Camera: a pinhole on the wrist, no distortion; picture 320 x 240 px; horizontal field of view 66.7 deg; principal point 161.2 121.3 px. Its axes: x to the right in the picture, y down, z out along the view. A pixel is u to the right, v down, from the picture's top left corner.
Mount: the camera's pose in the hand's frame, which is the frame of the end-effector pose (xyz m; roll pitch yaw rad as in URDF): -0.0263 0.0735 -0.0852 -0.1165 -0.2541 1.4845
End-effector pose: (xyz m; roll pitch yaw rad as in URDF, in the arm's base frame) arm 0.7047 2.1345 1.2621 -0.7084 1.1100 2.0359
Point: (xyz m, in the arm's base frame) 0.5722 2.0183 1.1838
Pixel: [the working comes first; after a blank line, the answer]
In the camera's frame: 0.1423 -0.0794 0.0986

outside the picture
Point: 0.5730 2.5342 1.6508
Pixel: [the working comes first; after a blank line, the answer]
In the camera's frame: -0.3542 0.0287 0.5740

11.2 133.5
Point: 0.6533 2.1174 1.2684
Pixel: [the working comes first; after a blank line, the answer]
In the camera's frame: -0.0037 -0.0426 0.1286

154.2 40.7
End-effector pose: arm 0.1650 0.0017 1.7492 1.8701 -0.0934 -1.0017
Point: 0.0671 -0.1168 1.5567
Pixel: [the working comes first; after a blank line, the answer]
In the camera's frame: -0.1342 -0.1113 0.3163

58.0 35.8
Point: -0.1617 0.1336 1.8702
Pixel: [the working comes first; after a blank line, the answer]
In the camera's frame: 0.1617 0.2331 0.2314

outside the picture
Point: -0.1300 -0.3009 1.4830
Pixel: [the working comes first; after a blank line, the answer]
In the camera's frame: -0.0576 -0.1832 0.5754

136.8 43.9
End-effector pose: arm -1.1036 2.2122 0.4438 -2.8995 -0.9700 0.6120
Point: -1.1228 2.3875 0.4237
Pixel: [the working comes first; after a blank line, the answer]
In the camera's frame: -0.1413 -0.1031 0.2343

14.6 14.4
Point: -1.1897 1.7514 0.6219
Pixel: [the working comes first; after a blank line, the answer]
In the camera's frame: 0.0570 0.0742 -0.3802

behind the camera
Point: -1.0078 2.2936 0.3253
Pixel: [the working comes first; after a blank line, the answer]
In the camera's frame: 0.0212 -0.0329 0.2540

181.5 89.9
